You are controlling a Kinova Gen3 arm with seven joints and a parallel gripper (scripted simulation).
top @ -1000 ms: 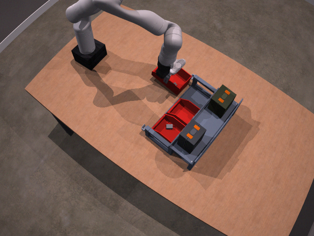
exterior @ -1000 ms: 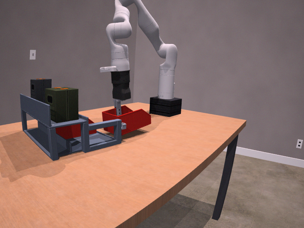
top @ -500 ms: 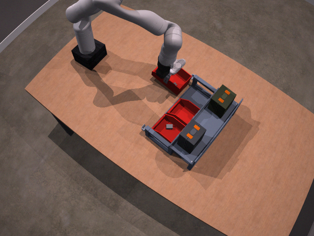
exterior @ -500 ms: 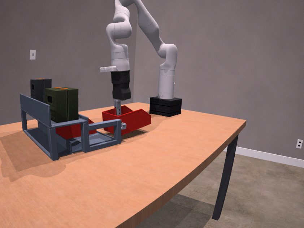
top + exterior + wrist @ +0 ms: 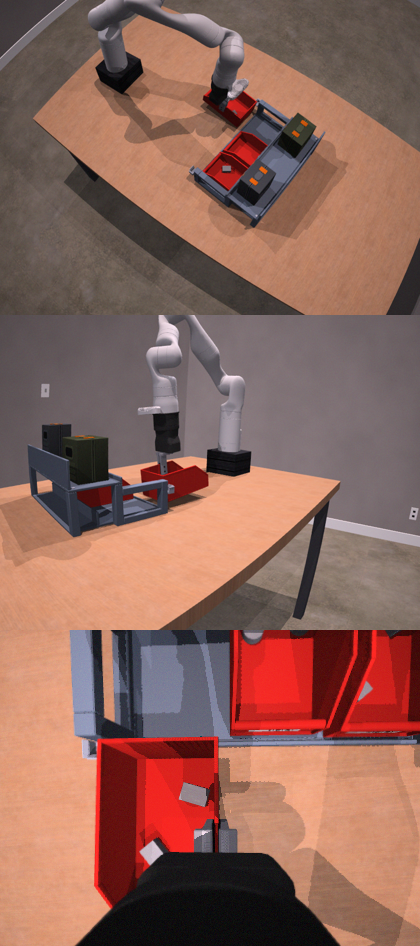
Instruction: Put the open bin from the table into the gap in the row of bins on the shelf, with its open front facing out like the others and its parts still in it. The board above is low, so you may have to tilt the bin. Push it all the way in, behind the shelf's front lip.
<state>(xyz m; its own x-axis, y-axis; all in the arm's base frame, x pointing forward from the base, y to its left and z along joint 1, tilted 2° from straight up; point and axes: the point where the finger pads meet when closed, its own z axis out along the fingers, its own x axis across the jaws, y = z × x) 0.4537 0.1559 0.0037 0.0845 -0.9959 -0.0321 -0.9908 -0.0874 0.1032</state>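
Right now my hand is 90 mm short of the shelf lip, 60 mm to the left of it and 80 mm above it. Round my hand: black box (290 mm ahead, 160 mm to the right, 80 mm above); green box (280 mm ahead, 70 mm to the left, 60 mm above).
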